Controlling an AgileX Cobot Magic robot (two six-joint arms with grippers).
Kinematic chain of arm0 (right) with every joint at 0, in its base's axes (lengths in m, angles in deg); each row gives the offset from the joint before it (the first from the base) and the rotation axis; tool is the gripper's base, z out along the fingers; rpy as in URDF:
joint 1: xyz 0 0 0.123 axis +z
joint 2: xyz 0 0 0 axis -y
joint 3: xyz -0.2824 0 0.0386 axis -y
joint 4: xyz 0.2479 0 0.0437 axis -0.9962 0 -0.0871
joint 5: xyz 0 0 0 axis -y
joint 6: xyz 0.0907 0 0.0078 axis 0.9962 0 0.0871
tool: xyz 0 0 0 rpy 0 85 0
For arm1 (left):
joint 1: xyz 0 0 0.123 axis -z
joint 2: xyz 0 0 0 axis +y
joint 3: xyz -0.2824 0 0.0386 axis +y
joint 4: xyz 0.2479 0 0.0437 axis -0.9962 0 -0.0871
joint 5: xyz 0 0 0 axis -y
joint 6: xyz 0.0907 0 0.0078 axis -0.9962 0 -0.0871
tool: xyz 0 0 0 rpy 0 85 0
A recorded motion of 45 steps. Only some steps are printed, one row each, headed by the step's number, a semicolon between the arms.
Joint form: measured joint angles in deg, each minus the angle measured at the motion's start. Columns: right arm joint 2, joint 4, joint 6, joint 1, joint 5, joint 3; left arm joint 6, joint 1, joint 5, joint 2, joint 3, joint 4.
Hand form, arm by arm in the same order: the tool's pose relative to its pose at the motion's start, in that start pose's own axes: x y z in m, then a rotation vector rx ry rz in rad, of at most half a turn. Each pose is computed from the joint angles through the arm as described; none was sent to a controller.
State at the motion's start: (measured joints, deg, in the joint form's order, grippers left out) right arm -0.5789 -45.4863 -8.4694 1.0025 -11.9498 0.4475; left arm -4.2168 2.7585 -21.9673 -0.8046 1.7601 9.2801
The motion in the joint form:
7: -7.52 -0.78 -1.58 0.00 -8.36 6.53; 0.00 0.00 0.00 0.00 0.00 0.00
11: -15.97 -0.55 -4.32 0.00 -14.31 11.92; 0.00 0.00 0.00 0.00 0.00 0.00
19: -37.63 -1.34 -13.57 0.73 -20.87 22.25; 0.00 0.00 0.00 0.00 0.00 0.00
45: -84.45 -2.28 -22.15 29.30 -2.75 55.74; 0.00 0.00 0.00 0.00 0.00 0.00
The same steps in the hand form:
7: -0.0127 0.0201 0.0053 -0.0174 0.1572 -0.0110; 0.0000 0.0000 0.0000 0.0000 0.0000 0.0000
11: -0.0229 0.0333 0.0166 -0.0111 0.3022 -0.0491; 0.0000 0.0000 0.0000 0.0000 0.0000 0.0000
19: -0.0385 0.0467 0.0645 0.0114 0.5821 -0.1378; 0.0000 0.0000 0.0000 0.0000 0.0000 0.0000
45: 0.0047 0.1551 0.2368 -0.2383 0.7223 -0.4124; 0.0000 0.0000 0.0000 0.0000 0.0000 0.0000

